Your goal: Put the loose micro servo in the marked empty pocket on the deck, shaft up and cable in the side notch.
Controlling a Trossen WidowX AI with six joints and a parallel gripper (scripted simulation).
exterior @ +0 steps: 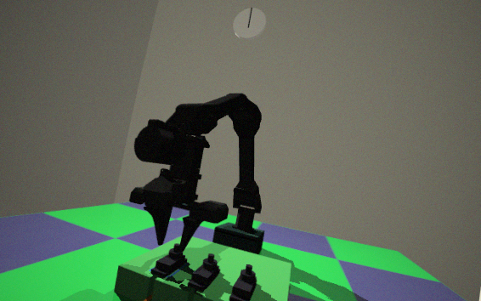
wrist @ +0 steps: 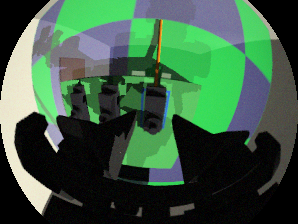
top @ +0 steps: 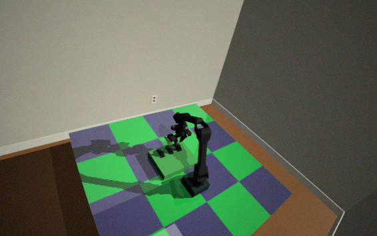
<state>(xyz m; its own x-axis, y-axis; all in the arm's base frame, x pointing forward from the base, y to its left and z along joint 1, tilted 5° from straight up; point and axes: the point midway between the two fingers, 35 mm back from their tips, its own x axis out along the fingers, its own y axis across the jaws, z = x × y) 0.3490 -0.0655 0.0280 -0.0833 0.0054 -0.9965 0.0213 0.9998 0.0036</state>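
Now: the green robot deck 120 mm behind my gripper tip, 80 mm to the left of it and 60 mm below it.
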